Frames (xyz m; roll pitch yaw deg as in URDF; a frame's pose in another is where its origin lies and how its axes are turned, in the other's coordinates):
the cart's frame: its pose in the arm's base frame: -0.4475 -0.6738 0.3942 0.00 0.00 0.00
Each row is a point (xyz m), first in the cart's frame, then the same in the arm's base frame.
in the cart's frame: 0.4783 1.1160 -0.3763
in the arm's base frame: 0.0308 0.4422 0.0179
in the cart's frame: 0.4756 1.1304 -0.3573
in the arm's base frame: 0.0281 0.4566 0.0369
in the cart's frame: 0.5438 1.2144 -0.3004
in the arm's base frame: 0.0963 0.5406 0.0938
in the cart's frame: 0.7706 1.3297 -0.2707
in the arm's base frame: 0.3231 0.6559 0.1235
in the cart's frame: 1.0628 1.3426 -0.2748
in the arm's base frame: 0.6153 0.6688 0.1194
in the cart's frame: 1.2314 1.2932 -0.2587
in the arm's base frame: 0.7839 0.6194 0.1355
